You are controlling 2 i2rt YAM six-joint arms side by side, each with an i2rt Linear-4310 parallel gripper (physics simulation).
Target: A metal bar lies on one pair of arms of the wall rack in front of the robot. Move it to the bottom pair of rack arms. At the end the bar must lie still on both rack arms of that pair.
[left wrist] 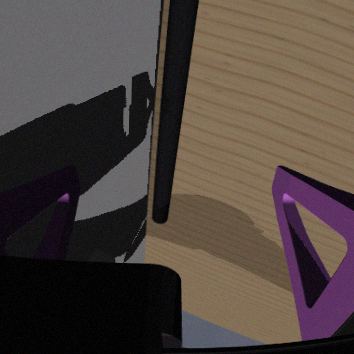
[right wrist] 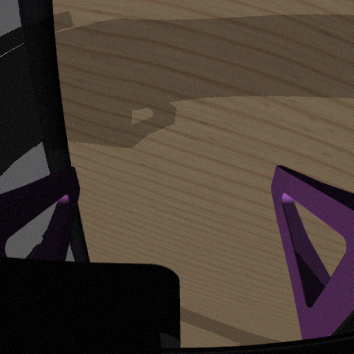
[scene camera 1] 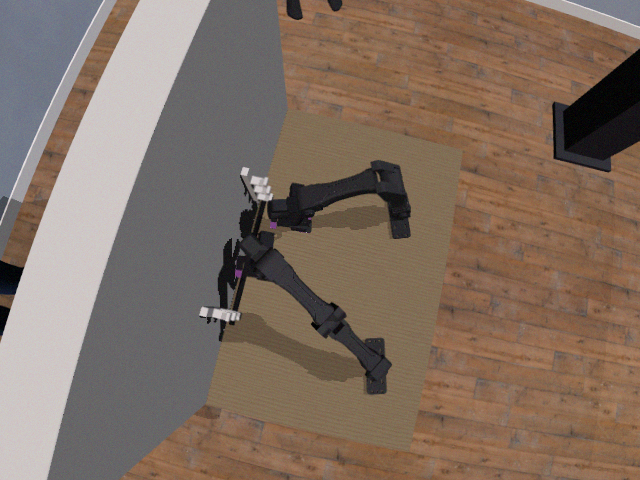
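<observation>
The black metal bar (scene camera 1: 239,294) (left wrist: 175,100) (right wrist: 40,75) runs beside the wall, its ends at the white rack arms at the top (scene camera 1: 261,189) and bottom (scene camera 1: 221,314) of the scene view. Which pair it lies on I cannot tell. My left gripper (scene camera 1: 248,274) (left wrist: 175,176) is open; in its wrist view the bar's end shows in the gap between the fingers, unheld. My right gripper (scene camera 1: 291,222) (right wrist: 174,176) is open and empty, on the side of the bar away from the wall. In its wrist view the bar passes behind the left-hand finger. The left gripper is partly hidden in the scene view.
The grey wall (scene camera 1: 170,206) stands close behind the rack. A tan mat (scene camera 1: 372,289) lies under both arms. The wrist of the left arm is near the bar's middle, close to the right arm's wrist. A black post (scene camera 1: 599,118) stands at the far right.
</observation>
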